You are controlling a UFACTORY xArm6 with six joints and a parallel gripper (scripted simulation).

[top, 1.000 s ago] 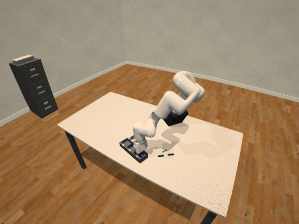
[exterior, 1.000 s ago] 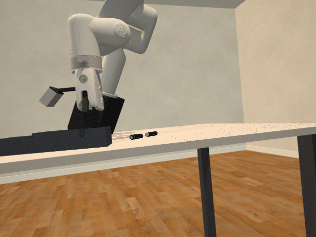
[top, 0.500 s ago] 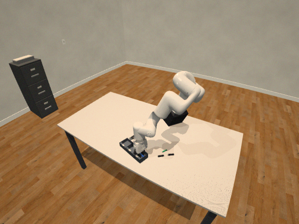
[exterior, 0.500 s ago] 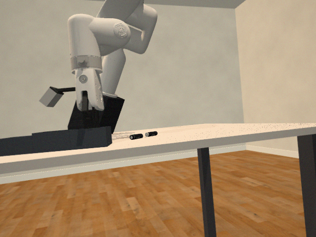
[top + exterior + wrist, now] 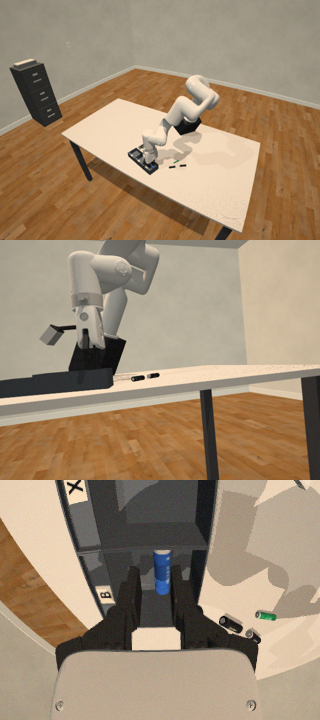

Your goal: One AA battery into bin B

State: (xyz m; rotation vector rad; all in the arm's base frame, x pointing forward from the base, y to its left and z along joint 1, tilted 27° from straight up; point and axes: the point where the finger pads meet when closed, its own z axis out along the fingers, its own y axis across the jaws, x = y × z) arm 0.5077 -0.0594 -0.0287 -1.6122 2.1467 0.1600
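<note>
The blue battery lies 3 cm below my hand and 1 cm behind it. From my hand the other things lie so: dark bin row: 8 cm to the right, 2 cm below, 1 cm behind; green cell: 14 cm behind, 13 cm to the left, 4 cm below; white piece: 14 cm behind, 8 cm to the right, 4 cm below.
</note>
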